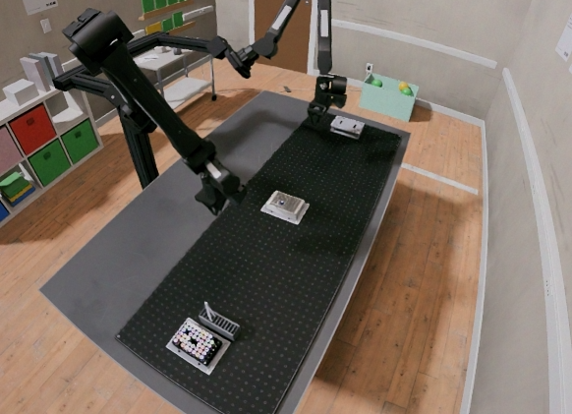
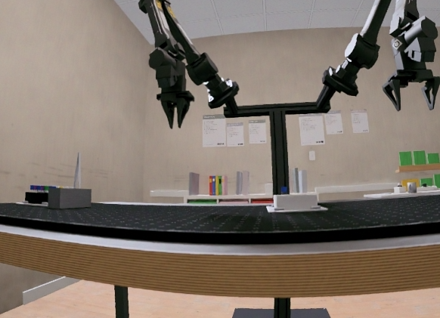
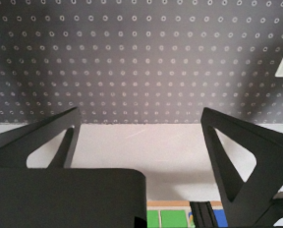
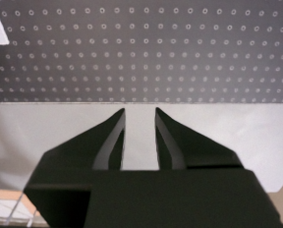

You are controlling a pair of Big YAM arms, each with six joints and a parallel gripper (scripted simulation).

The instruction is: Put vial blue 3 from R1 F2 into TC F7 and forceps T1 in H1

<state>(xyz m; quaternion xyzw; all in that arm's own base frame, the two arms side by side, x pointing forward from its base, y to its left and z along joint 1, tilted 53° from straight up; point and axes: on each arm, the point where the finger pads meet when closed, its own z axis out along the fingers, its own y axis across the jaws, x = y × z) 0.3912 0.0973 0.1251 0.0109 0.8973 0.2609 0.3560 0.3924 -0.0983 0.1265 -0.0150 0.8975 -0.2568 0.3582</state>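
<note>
The grey holder H1 lies 220 mm to the right of my right hand, 220 mm below it and 170 mm ahead of it.
</note>
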